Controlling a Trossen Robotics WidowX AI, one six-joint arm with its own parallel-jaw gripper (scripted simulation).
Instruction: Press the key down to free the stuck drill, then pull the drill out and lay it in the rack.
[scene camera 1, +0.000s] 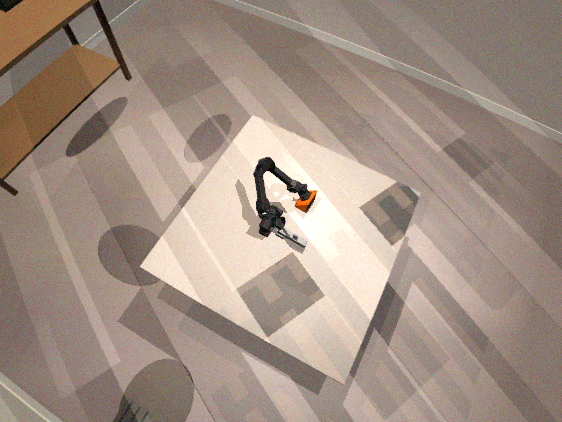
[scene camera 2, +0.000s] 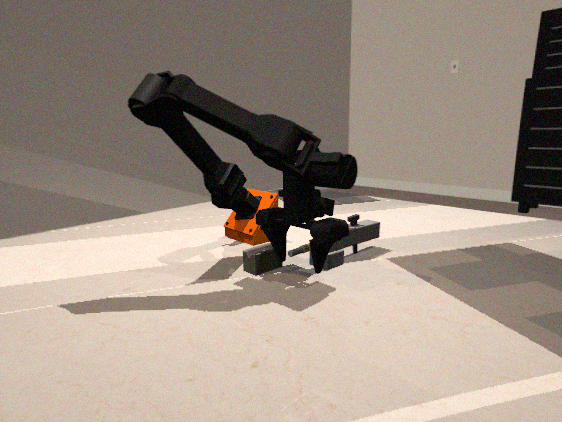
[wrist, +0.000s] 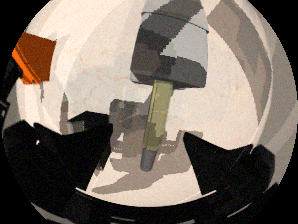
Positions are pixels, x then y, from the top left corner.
Labels:
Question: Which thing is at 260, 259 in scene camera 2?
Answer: A grey rack.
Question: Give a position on a grey rack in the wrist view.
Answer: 87, 119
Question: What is my gripper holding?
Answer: Nothing.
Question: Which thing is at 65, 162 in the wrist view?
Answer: My gripper.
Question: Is my gripper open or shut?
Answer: Open.

